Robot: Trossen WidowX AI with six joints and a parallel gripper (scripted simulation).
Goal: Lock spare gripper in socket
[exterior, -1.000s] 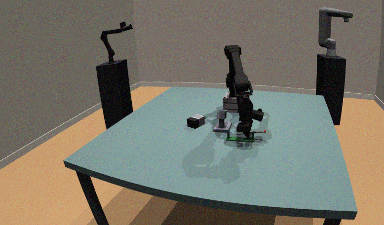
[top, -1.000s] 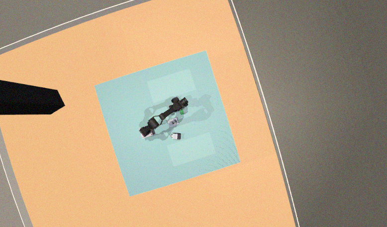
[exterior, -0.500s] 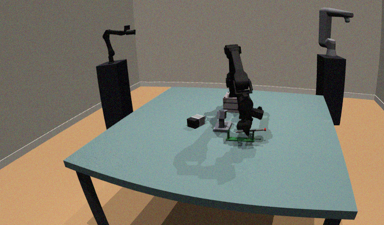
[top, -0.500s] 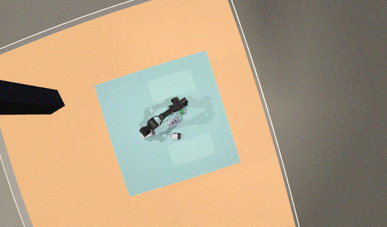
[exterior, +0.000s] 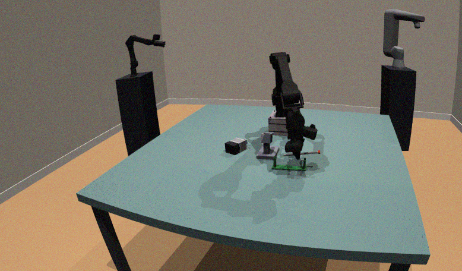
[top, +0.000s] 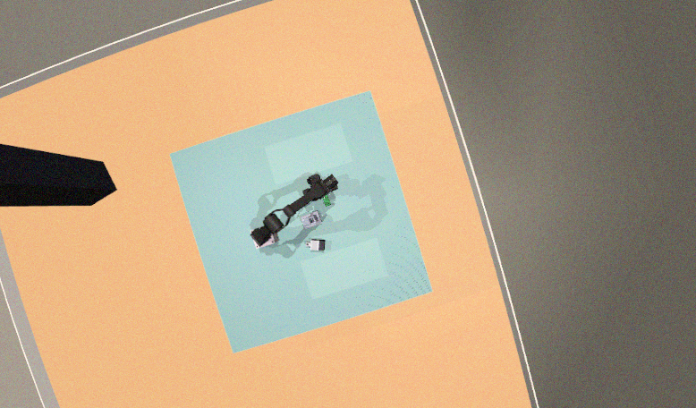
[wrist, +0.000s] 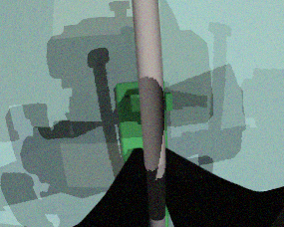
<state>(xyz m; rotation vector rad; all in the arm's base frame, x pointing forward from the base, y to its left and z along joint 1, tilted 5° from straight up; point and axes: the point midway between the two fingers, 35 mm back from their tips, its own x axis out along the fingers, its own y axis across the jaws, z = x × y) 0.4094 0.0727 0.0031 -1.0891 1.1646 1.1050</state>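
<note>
My gripper tip is 4 cm to the left of the green cradle and 2 cm above it. Also, from my gripper tip: socket: 14 cm behind, 13 cm to the right, 1 cm above; spare gripper: 19 cm behind, 27 cm to the right, 2 cm below.
</note>
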